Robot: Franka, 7 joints.
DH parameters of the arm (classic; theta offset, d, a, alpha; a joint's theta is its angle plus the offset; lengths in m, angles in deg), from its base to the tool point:
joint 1: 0 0.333 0 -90
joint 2: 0 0 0 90
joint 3: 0 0.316 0.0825 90
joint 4: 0 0 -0.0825 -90
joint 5: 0 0.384 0 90
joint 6: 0 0 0.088 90
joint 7: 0 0.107 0 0
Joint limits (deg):
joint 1: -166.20..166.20
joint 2: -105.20..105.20
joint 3: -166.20..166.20
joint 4: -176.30..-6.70
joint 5: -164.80..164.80
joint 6: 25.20..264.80
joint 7: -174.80..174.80
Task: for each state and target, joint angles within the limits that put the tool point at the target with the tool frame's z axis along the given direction. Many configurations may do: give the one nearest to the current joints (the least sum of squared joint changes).
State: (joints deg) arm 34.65 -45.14 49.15 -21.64 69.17 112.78 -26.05
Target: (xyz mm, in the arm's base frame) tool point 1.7 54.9 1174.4 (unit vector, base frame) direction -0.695 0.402 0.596
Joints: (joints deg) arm 20.88 -0.70 22.21 -6.79 111.12 124.84 -26.05
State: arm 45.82 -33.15 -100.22 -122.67 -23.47 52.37 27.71
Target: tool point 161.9 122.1 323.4 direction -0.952 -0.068 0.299
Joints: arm 92.06 -30.11 -77.10 -158.88 23.99 54.39 27.71
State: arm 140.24 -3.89 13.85 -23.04 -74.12 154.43 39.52
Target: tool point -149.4 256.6 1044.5 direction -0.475 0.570 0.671
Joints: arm 150.95 -17.98 -30.44 -68.48 -70.98 192.68 39.52
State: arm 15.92 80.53 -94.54 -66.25 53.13 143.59 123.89
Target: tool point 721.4 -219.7 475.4 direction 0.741 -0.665 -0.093
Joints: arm 27.73 75.25 -80.93 -71.73 85.84 178.34 123.89
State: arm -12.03 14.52 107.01 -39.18 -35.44 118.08 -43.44
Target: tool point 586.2 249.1 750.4 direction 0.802 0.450 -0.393
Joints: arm -43.23 31.54 88.61 -80.98 -52.03 147.86 -43.44
